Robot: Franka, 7 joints.
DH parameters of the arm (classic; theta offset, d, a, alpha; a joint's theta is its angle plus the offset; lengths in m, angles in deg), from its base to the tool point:
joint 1: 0 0.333 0 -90
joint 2: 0 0 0 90
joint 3: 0 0.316 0.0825 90
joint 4: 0 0 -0.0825 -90
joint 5: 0 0.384 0 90
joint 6: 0 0 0.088 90
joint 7: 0 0.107 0 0
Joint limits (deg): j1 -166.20..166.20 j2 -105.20..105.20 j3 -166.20..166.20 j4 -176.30..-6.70 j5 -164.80..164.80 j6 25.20..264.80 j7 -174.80..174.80
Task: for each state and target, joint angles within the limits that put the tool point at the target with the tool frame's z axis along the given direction. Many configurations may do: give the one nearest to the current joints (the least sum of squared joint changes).
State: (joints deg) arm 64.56 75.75 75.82 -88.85 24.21 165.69 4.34
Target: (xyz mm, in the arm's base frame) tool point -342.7 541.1 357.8 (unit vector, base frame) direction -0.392 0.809 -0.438
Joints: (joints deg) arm 78.97 51.83 70.34 -105.11 49.11 227.95 4.34
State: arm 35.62 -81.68 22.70 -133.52 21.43 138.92 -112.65
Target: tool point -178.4 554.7 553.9 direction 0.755 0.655 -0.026
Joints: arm 1.89 -84.20 71.09 -116.87 20.44 153.76 -112.65
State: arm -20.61 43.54 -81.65 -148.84 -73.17 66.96 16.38
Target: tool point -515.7 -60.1 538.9 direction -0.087 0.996 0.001
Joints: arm -53.50 7.39 -109.51 -115.86 -78.96 81.84 16.38
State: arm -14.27 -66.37 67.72 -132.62 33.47 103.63 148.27
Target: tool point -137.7 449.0 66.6 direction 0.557 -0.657 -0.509
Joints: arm -8.04 -78.83 117.83 -110.85 36.81 87.14 148.27
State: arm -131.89 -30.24 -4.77 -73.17 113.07 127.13 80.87
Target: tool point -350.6 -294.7 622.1 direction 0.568 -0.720 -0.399
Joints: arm -138.90 -17.32 -11.85 -115.89 61.96 86.36 80.87
